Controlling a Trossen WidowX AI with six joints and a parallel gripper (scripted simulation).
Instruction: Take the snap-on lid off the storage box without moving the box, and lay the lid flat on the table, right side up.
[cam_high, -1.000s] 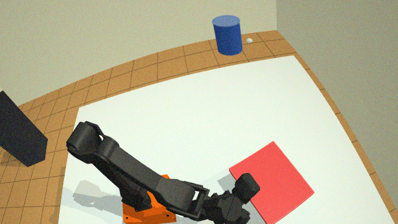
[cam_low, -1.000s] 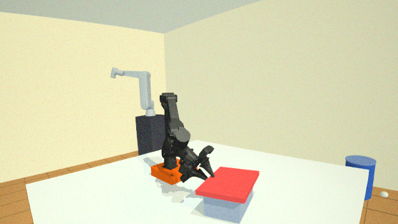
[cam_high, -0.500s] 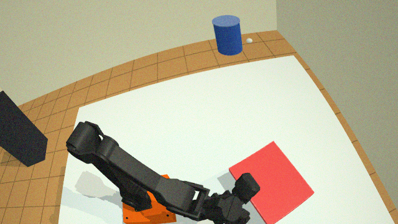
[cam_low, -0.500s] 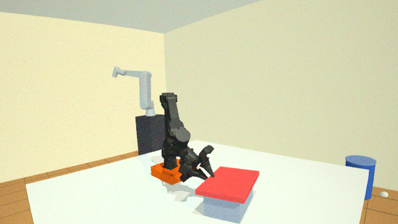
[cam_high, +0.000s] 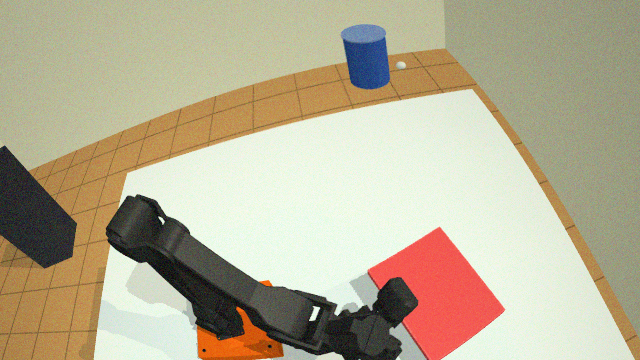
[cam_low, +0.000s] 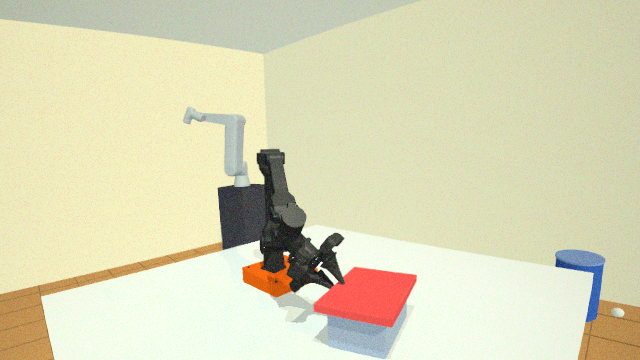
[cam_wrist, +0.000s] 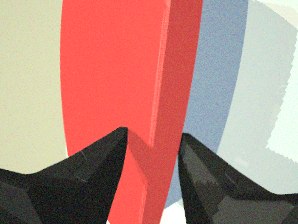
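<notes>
Right now the red lid is 7 cm ahead of my gripper tip and 1 cm to the left of it. Also, from my gripper tip: storage box (8 cm ahead, 5 cm below, 1 cm to the left).
</notes>
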